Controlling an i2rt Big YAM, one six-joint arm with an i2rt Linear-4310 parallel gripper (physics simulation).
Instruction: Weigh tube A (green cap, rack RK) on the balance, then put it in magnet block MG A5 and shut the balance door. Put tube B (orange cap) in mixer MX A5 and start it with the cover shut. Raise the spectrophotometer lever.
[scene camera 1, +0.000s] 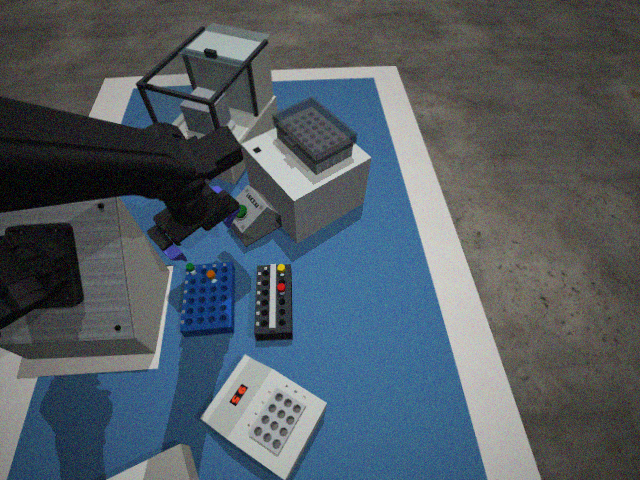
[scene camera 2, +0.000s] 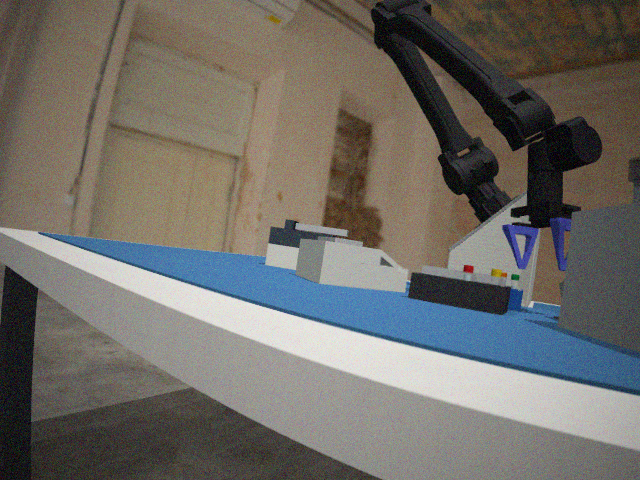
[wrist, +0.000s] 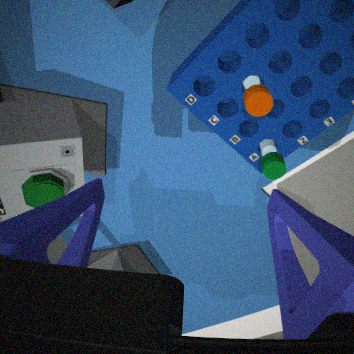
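Tube A, green cap (scene camera 1: 189, 267) (scene camera 2: 515, 277) (wrist: 273, 166), stands in a corner hole of the blue rack RK (scene camera 1: 207, 330) (scene camera 2: 515, 300) (wrist: 215, 65). Tube B, orange cap (scene camera 1: 210, 274) (scene camera 2: 504, 275) (wrist: 258, 101), stands near it. My gripper (scene camera 1: 205, 238) (scene camera 2: 542, 268) (wrist: 185, 192) is open and empty, above and beside the rack's tube A end. Dark magnet block MG (scene camera 1: 272, 333) (scene camera 2: 457, 292) holds yellow- and red-capped tubes. Mixer MX (scene camera 1: 330, 206) has its clear cover (scene camera 1: 315, 131) down. The framed glass balance (scene camera 1: 175, 93) is at the back; its door state is unclear.
The control box (scene camera 1: 261, 222) (wrist: 40, 160) with a green button stands by the mixer. A white block unit with a red display (scene camera 1: 227, 413) lies beyond the magnet block. A big grey housing (scene camera 1: 103, 222) is at the left. A pale device (scene camera 1: 160, 465) is cut off below.
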